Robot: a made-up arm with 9 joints.
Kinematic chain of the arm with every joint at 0, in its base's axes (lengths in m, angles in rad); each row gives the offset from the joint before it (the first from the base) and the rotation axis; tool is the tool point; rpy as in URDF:
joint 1: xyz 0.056 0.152 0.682 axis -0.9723 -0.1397 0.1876
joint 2: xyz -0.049 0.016 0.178 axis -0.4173 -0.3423 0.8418
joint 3: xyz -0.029 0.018 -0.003 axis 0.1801 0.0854 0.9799
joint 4: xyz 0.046 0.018 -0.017 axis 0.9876 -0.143 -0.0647
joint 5: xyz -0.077 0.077 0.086 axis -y
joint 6: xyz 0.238 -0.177 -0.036 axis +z
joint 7: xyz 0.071 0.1 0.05 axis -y
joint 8: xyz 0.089 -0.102 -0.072 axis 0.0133 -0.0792 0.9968
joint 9: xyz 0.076 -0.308 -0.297 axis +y
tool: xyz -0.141 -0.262 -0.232 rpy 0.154 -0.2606 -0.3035
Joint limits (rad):
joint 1: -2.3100..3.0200
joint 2: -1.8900..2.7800
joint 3: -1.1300..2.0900
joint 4: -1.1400..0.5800
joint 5: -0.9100..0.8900
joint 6: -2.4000..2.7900
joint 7: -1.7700..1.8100
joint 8: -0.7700..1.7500
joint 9: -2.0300..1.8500
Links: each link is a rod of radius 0.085 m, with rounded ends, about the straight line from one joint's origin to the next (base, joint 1, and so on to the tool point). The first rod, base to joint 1, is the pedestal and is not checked.
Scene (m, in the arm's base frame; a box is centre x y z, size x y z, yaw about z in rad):
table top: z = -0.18
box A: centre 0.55 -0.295 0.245 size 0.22 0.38 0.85 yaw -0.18
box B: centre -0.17 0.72 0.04 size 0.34 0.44 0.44 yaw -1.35
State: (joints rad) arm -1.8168 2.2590 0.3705 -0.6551 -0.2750 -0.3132 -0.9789 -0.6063 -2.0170
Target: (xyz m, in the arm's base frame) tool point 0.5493 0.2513 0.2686
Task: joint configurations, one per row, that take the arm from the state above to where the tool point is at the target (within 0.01 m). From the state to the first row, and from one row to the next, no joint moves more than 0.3 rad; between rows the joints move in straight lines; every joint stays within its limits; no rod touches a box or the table.
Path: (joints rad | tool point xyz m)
1: -1.6138 2.1511 0.6059 -0.3701 -0.0896 -0.0963 -0.8837 -0.4283 -1.7983 | 0.4783 -0.4231 1.1427
2: -1.4109 2.0432 0.8412 -0.0851 0.0958 0.1207 -0.7885 -0.2502 -1.5795 | 0.6338 0.2463 1.2388
3: -1.2079 1.9353 1.0766 0.1998 0.2812 0.3376 -0.6933 -0.0722 -1.3608 | 0.4095 0.8117 0.9557
4: -1.4480 1.8800 0.8943 0.2038 0.2208 0.0817 -0.7885 -0.0657 -1.4837 | 0.6687 0.4884 1.0020
5: -1.6881 1.8247 0.7119 0.2078 0.1604 -0.1743 -0.8838 -0.0592 -1.6067 | 0.7807 0.2082 0.8033
6: -1.9282 1.7694 0.5296 0.2118 0.1001 -0.4303 -0.9790 -0.0527 -1.7296 | 0.7281 0.1221 0.4952
7: -2.1683 1.7142 0.3473 0.2158 0.0397 -0.6863 -1.0743 -0.0462 -1.8525 | 0.5493 0.2513 0.2686

